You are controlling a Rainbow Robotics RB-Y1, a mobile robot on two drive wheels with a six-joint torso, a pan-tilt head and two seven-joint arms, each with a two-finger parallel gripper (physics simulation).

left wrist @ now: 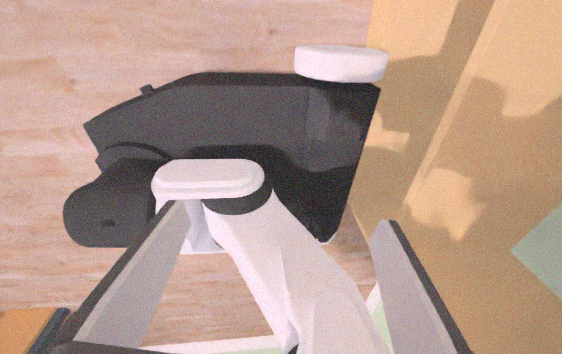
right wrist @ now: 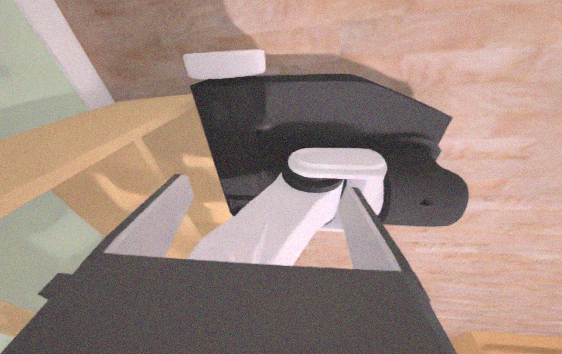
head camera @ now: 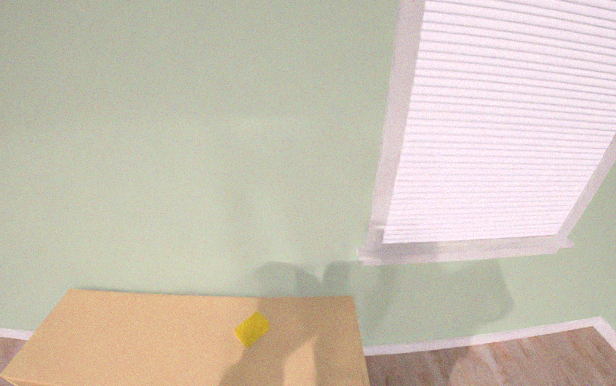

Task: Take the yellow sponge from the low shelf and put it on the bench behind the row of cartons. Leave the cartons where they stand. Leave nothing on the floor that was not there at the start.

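Frame: origin at the robot's base, x ahead, y left, z up, level; centimetres.
Seen in the pictures: left gripper, fingertip midpoint: point(left wrist: 280, 221); right gripper, fingertip midpoint: point(right wrist: 267, 191).
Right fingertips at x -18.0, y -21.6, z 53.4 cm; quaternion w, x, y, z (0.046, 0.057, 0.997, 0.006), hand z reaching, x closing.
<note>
Offsets run from my right fingertips to a thing's middle. "*": to the spot under its first point. Level surfaces: height alone.
The yellow sponge {dx +50.1, dy +42.3, dz +9.9 cm} point(head camera: 252, 329) lies flat on top of the low shelf point(head camera: 140, 335) point(left wrist: 450, 280) point(right wrist: 50, 150), right of the middle of its top board. My left gripper point(left wrist: 280, 221) is open, with no object between its fingers. My right gripper point(right wrist: 267, 191) is open, with no object between its fingers. Neither gripper shows in the head view, and the sponge does not show in the wrist views. The bench and the row of cartons do not show in the head view. An orange-brown box-like thing point(left wrist: 25, 327) beside a dark bar shows at the lower left of the left wrist view.
My dark base point(left wrist: 240, 110) point(right wrist: 320, 100) stands close against the shelf's front. The green wall point(head camera: 200, 175) rises behind the shelf, with a window {* dx +72.3, dy -28.0, dz +75.3 cm} point(head camera: 490, 125) to the right. Wood floor {dz -53.3 cm} point(head camera: 540, 355) lies right of the shelf. A tan edge point(right wrist: 515, 345) shows at the right wrist view's lower right.
</note>
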